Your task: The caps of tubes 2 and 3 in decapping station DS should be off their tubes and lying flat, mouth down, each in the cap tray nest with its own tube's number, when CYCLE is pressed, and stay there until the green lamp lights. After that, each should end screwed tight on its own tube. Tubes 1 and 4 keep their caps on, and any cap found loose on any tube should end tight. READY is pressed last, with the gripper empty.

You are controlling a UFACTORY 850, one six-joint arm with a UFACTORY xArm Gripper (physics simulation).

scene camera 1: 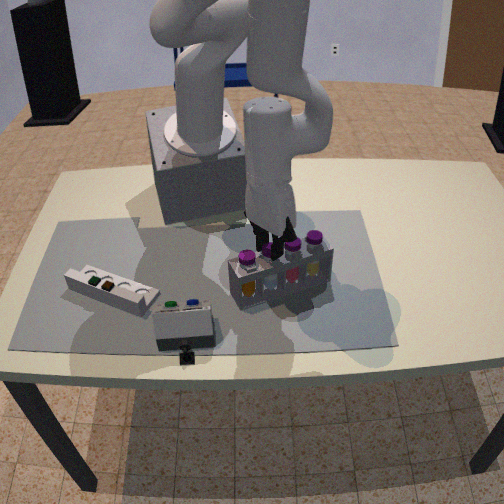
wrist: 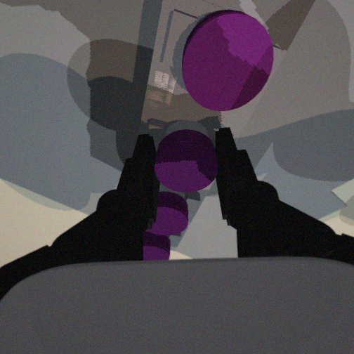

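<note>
My gripper (scene camera 1: 269, 246) (wrist: 185, 152) is shut on the purple cap (scene camera 1: 267, 251) (wrist: 186, 172) of tube 3, second from the left in the scene view; the cap sits at about its neighbours' height. Decapping station (scene camera 1: 240, 299) holds four tubes. The leftmost cap (scene camera 1: 247, 257) (wrist: 227, 62), the third cap (scene camera 1: 293, 244) (wrist: 171, 218) and the rightmost cap (scene camera 1: 314, 237) (wrist: 156, 248) are on their tubes. The white cap tray (scene camera 1: 110, 296) holds no purple caps. Number labels are unreadable; thread tightness cannot be seen.
A grey control box (scene camera 1: 183, 325) with a green button (scene camera 1: 171, 303) and a blue button (scene camera 1: 192, 302) stands between tray and station, near the mat's front edge. A dark green piece (scene camera 1: 94, 281) and a brown piece (scene camera 1: 107, 285) show on the tray. A small black block (scene camera 1: 187, 357) sits before the box.
</note>
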